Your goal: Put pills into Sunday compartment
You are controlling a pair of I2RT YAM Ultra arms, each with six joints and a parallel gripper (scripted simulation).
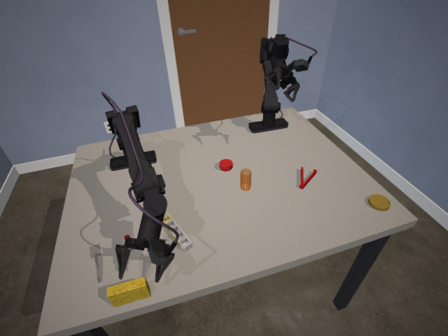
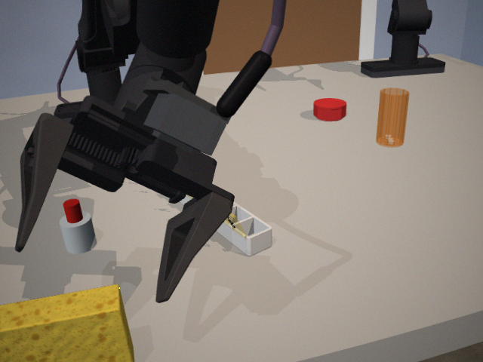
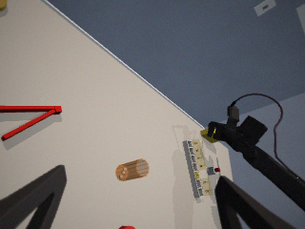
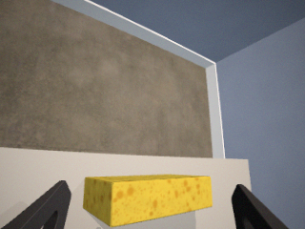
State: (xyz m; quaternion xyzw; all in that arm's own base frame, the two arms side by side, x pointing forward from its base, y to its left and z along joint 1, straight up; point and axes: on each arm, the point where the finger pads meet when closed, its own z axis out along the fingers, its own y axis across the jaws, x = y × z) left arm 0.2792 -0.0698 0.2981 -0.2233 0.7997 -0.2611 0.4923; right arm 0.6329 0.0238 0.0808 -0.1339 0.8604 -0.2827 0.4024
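Now: right hand 270 mm past the orange pill bottle, 440 mm to the right of it and 70 mm above it. From my right hand the other things lie so: yellow sponge: 10 mm behind, 40 mm to the right, 60 mm below; red cap: 420 mm behind, 420 mm to the left, 80 mm below.
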